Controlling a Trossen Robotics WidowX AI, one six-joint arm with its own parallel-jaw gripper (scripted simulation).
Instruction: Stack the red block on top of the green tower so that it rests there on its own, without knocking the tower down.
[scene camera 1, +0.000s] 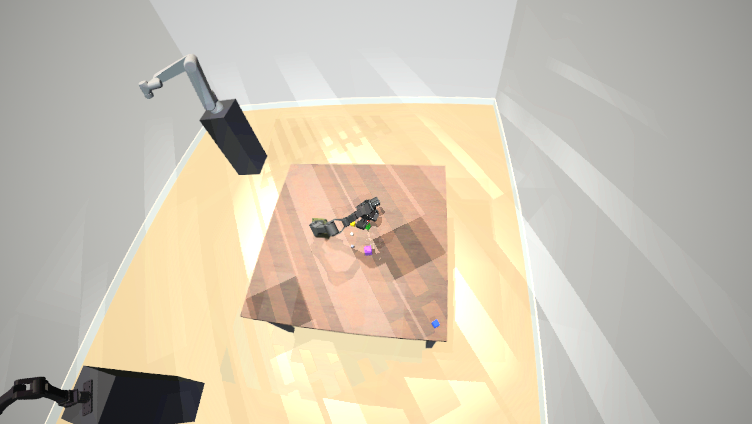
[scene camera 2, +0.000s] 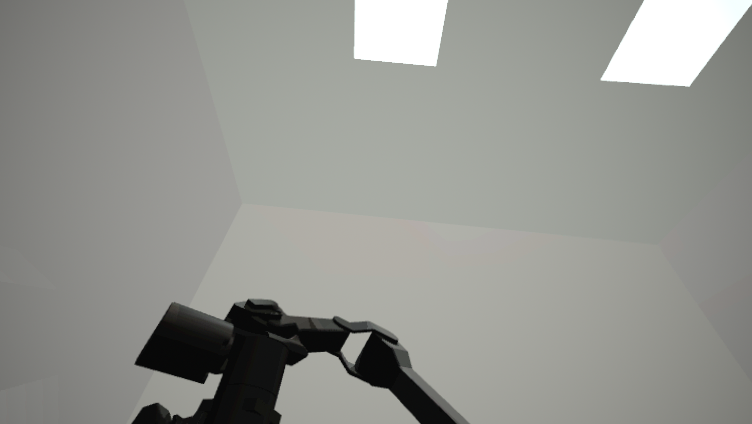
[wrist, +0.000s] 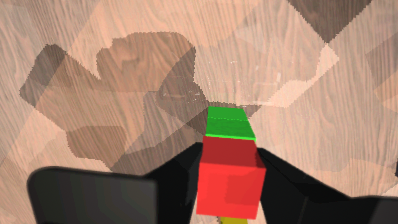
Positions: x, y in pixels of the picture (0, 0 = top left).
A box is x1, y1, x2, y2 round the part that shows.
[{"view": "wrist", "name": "gripper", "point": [228, 152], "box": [26, 142, 397, 223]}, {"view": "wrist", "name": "red block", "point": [231, 174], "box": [196, 136, 265, 219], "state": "held by the gripper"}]
